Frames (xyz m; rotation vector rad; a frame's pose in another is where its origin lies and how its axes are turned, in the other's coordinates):
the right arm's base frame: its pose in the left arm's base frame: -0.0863 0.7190 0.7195 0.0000 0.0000 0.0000
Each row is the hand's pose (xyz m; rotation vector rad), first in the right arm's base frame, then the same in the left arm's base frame.
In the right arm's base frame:
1: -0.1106 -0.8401 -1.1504 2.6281 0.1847 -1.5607
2: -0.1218 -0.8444 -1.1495 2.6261 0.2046 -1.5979
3: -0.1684 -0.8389 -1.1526 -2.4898 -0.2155 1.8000
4: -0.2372 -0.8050 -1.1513 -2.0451 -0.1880 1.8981
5: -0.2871 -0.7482 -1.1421 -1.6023 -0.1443 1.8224
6: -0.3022 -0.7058 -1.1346 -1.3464 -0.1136 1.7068
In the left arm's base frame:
1: -0.1969 -0.1211 -0.4309 2.6281 0.1847 -1.5607
2: -0.2081 -0.1254 -0.4300 2.6261 0.2046 -1.5979
3: -0.2547 -0.1199 -0.4331 -2.4898 -0.2155 1.8000
4: -0.3235 -0.0860 -0.4318 -2.0451 -0.1880 1.8981
5: -0.3734 -0.0292 -0.4226 -1.6023 -0.1443 1.8224
6: -0.3885 0.0132 -0.4151 -1.3464 -0.1136 1.7068

